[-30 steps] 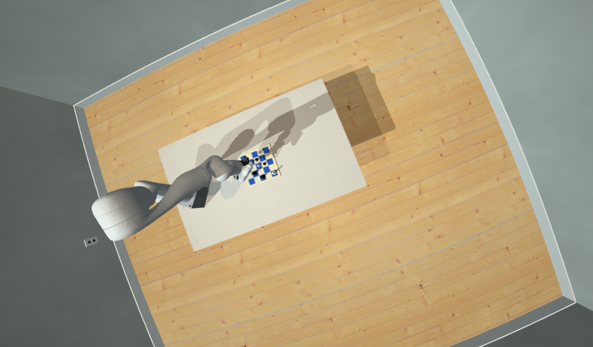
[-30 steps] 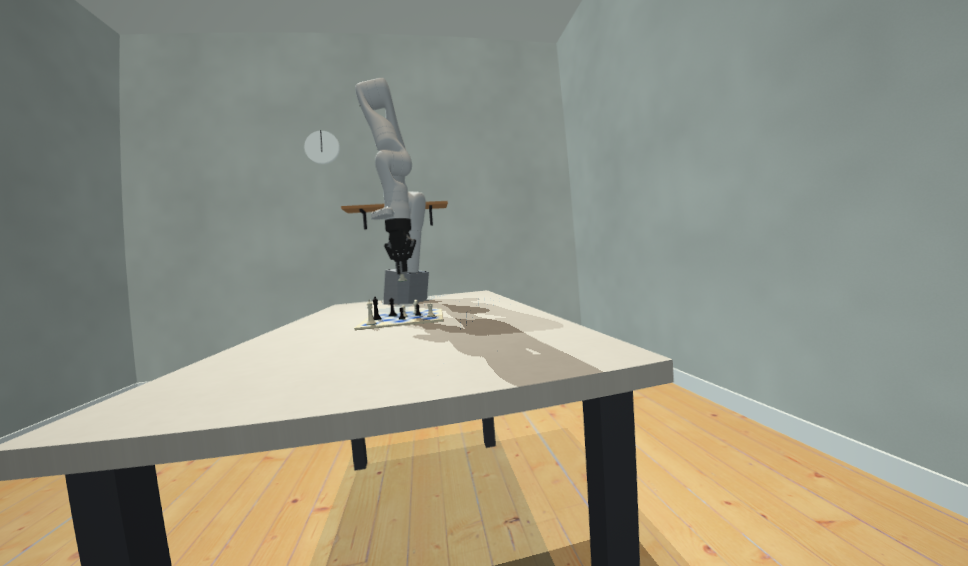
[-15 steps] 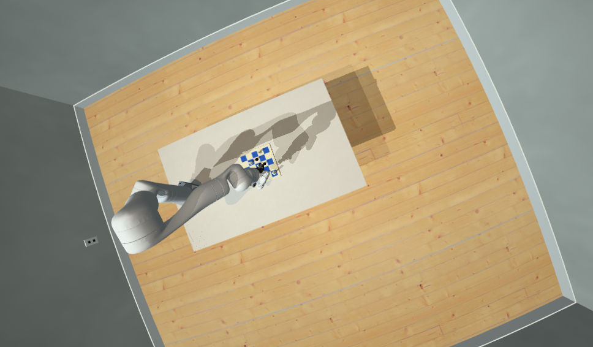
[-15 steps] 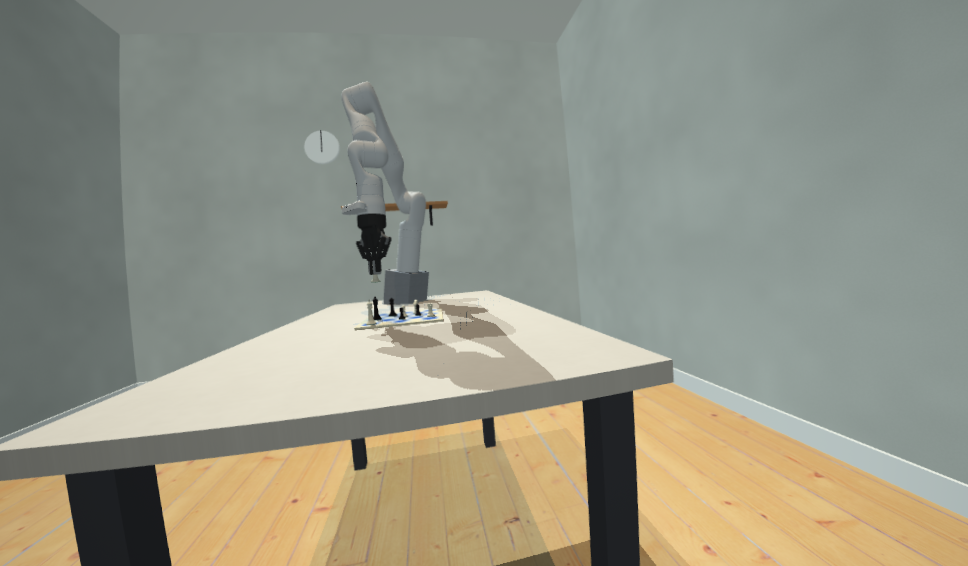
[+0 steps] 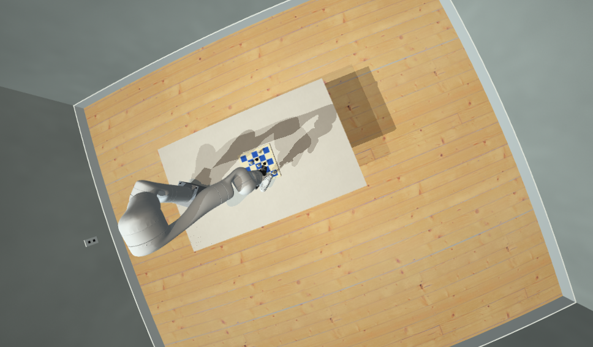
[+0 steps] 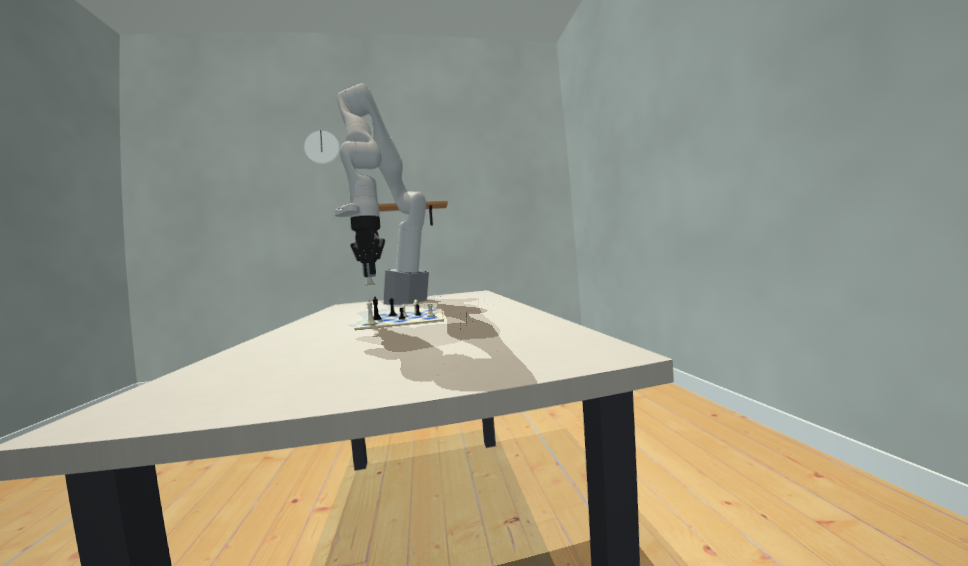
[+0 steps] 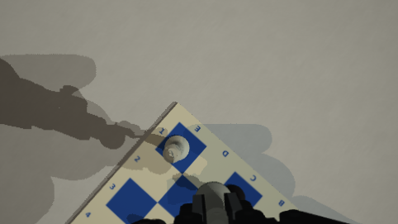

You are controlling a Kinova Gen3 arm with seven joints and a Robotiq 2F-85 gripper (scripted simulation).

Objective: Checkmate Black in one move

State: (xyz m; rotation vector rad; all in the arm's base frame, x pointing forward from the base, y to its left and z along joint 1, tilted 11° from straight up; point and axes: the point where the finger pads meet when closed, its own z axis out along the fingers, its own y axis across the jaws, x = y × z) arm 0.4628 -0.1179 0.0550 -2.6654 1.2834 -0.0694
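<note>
The black king lies 30 mm behind my hand, 10 mm to the left of it and 110 mm below it. From my hand the other things lie so: white pawn 30 mm behind, 80 mm to the left, 130 mm below; then cream chessboard 30 mm behind, 80 mm to the left, 140 mm below; then white king 40 mm ahead, 110 mm below.
</note>
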